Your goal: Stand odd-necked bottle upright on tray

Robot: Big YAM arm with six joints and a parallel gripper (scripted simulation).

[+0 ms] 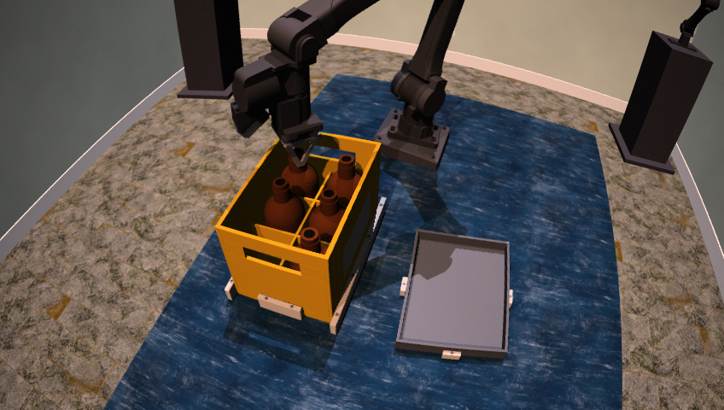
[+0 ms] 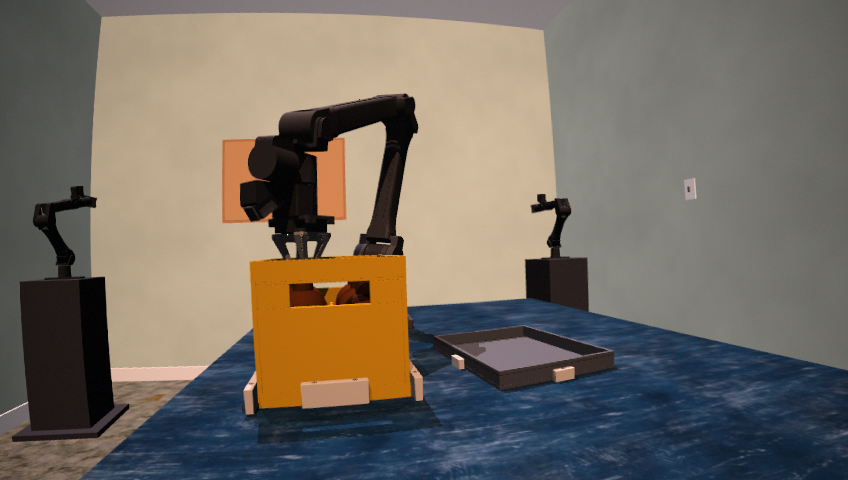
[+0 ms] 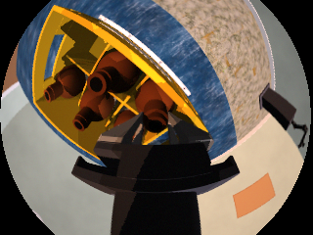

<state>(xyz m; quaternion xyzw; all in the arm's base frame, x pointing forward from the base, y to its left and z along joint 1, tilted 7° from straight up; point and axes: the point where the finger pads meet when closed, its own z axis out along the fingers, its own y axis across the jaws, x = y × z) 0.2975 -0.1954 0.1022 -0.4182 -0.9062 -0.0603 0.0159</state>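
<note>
The orange crate is 90 mm ahead of my hand, 70 mm below it and 40 mm to the left of it. Round my hand: dark grey tray (320 mm to the left, 140 mm below, 130 mm ahead).
</note>
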